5 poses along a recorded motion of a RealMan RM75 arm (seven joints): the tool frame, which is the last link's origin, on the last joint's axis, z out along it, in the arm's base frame.
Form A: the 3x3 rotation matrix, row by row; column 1 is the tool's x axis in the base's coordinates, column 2 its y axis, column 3 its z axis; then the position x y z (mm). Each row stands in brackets.
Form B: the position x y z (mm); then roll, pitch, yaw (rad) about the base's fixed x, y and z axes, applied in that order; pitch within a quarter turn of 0, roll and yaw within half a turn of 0. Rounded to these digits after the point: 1 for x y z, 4 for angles.
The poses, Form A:
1: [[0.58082, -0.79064, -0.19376], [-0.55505, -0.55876, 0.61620], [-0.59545, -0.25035, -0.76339]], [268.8, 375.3, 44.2]
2: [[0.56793, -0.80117, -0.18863], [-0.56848, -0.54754, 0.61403], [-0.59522, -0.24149, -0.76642]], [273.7, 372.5, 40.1]
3: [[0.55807, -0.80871, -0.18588], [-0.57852, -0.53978, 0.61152], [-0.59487, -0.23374, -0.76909]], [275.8, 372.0, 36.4]
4: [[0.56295, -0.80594, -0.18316], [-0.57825, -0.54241, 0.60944], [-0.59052, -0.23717, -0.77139]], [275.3, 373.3, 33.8]
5: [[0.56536, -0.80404, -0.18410], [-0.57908, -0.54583, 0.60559], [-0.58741, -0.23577, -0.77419]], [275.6, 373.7, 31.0]
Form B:
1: 268.8, 375.3, 44.2, -2.8247, 0.6378, -0.7627
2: 273.7, 372.5, 40.1, -2.8363, 0.6375, -0.7859
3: 275.8, 372.0, 36.4, -2.8465, 0.6371, -0.8034
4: 275.3, 373.3, 33.8, -2.8433, 0.6317, -0.7988
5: 275.6, 373.7, 31.0, -2.8460, 0.6278, -0.7974
